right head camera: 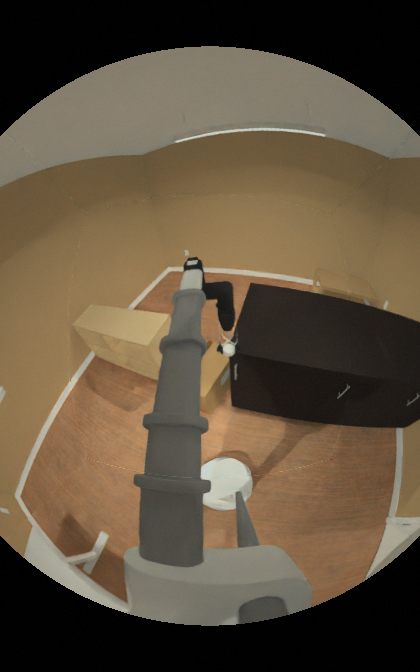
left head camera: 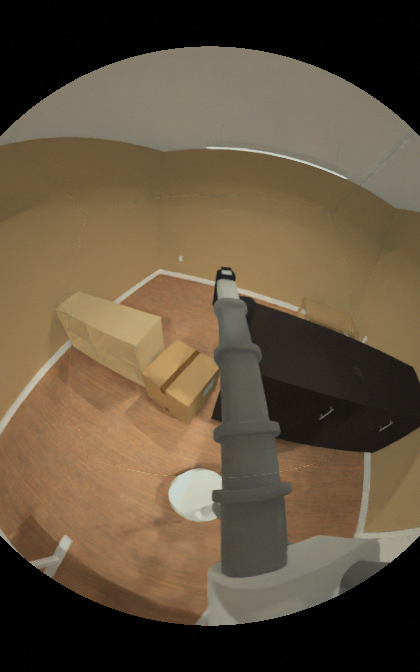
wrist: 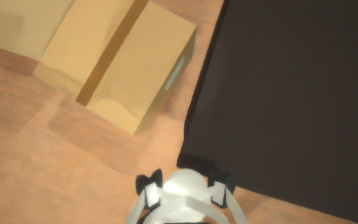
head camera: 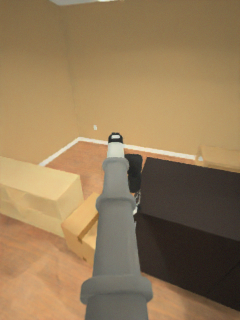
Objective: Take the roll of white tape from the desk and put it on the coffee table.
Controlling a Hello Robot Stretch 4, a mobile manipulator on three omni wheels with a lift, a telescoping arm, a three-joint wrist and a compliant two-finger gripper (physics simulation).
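Frame: origin at the robot's base, x ahead, y left, z up, level; centimetres.
Seen in the pictures: gripper, between the fingertips: (wrist: 184,180).
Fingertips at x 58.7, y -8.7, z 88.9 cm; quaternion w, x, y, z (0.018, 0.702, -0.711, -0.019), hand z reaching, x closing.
A point is followed by its place in that frame.
My gripper (right head camera: 228,344) (wrist: 184,180) @[x 58.7, y -8.7, z 88.9 cm] is shut on the roll of white tape (right head camera: 229,350) (wrist: 185,181) @[x 59.7, y -8.7, z 92.7 cm], which shows as a white round shape between the fingertips. It hangs at the end of the extended arm, by the left front corner of the dark cabinet. In the head view it is mostly hidden behind the arm. A low light-wood table (head camera: 220,156) @[x 192.4, y -164.1, z 42.2 cm] (left head camera: 327,315) (right head camera: 345,285), possibly the coffee table, stands beyond the cabinet by the far wall. I cannot tell the desk for sure; a white table leg (left head camera: 62,547) (right head camera: 95,552) shows at the lower left.
The long dark cabinet (head camera: 195,195) (left head camera: 320,350) (right head camera: 320,325) (wrist: 280,100) fills the right side. A cardboard box (left head camera: 175,380) (right head camera: 215,372) (wrist: 140,65) @[x 85.2, y 6.2, z 37.8 cm] stands left of it, next to a pale wooden shelf unit (head camera: 40,182) @[x 116.5, y 73.7, z 58.2 cm] (left head camera: 115,320) (right head camera: 125,325). White skirting runs along the walls behind.
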